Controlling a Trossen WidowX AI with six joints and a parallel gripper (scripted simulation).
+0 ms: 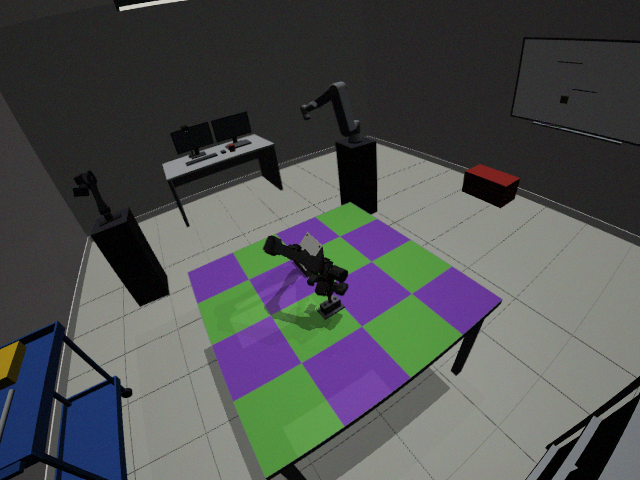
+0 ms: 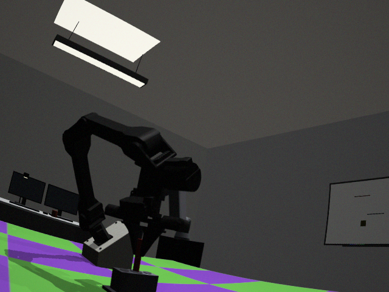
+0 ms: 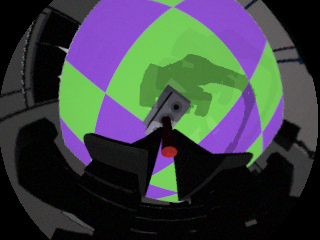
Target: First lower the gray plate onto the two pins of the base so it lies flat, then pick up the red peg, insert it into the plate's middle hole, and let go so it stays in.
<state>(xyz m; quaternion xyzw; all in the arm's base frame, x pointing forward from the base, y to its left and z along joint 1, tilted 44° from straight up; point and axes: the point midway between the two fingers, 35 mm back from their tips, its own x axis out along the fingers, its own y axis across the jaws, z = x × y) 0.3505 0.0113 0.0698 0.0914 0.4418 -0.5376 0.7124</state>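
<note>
The gray plate is 50 mm below my gripper tip. From my gripper tip the other things lie so: dark base (90 mm below); then red peg (right at my gripper tip).
</note>
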